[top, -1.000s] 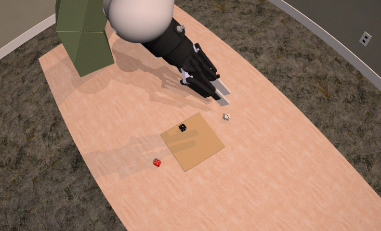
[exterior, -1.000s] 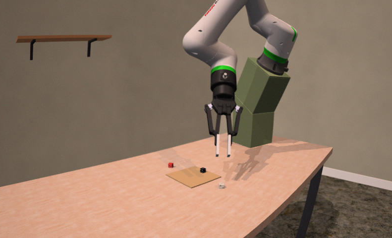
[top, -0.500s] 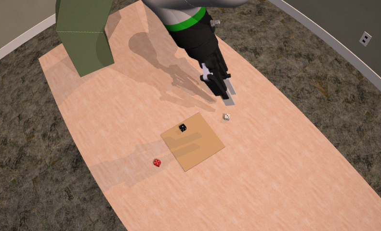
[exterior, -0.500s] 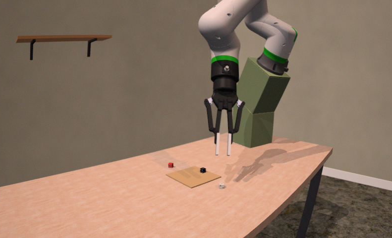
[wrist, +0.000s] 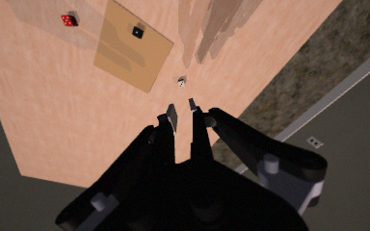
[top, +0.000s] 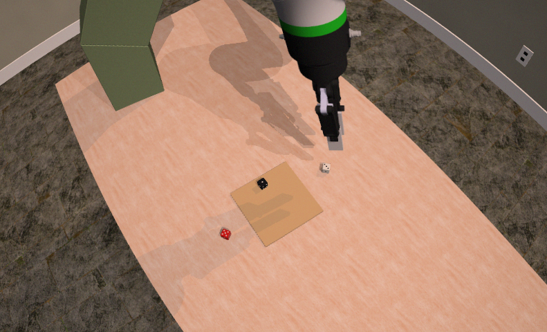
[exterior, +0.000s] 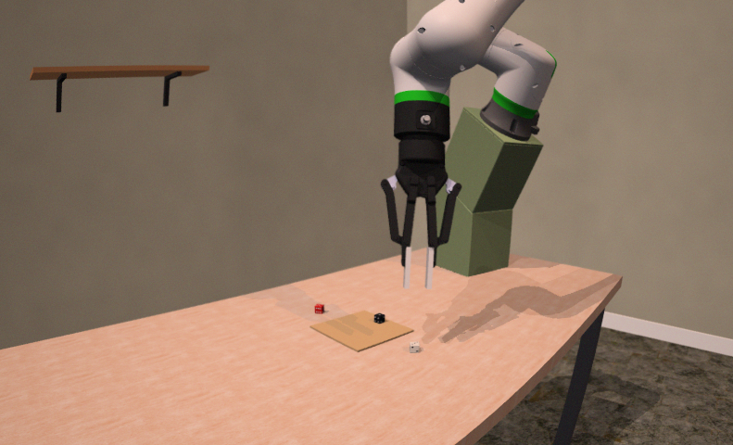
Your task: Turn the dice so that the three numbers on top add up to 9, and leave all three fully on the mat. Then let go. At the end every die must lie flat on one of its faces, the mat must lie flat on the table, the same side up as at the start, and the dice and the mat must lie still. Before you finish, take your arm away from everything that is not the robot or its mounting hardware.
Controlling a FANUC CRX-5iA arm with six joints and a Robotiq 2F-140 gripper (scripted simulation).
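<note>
The white die lies 1 cm behind my hand and 15 cm below it. Round my hand: tan square mat: 13 cm to the right, 15 cm below; black die: 5 cm behind, 13 cm to the right, 14 cm below; red die: 26 cm to the right, 15 cm below.
</note>
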